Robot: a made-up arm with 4 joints.
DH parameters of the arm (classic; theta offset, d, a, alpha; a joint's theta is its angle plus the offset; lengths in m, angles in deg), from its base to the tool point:
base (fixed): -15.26 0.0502 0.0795 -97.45
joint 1: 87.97 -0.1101 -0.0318 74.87
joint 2: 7.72 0.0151 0.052 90
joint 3: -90 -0.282 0.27 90
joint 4: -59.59 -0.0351 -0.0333 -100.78
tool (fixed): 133.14 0.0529 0 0
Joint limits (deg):
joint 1: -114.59..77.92
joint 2: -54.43..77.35
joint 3: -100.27..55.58
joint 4: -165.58..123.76
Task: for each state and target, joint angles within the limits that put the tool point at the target. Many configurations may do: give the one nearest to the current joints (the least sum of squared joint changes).
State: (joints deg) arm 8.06 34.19 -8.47 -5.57
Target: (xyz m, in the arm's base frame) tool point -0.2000 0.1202 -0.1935
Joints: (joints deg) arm -47.95 28.54 6.39 -50.02
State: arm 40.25 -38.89 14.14 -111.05
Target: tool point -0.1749 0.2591 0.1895
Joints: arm 32.78 15.94 19.40 -106.44
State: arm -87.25 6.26 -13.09 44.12
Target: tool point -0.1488 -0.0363 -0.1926
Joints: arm -90.20 33.48 -35.81 43.72
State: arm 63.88 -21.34 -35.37 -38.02
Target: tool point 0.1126 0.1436 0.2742
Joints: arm 70.37 -39.25 -64.04 -3.56
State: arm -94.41 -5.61 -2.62 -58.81
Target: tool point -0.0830 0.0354 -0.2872
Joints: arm -76.11 -0.60 -22.70 -42.68
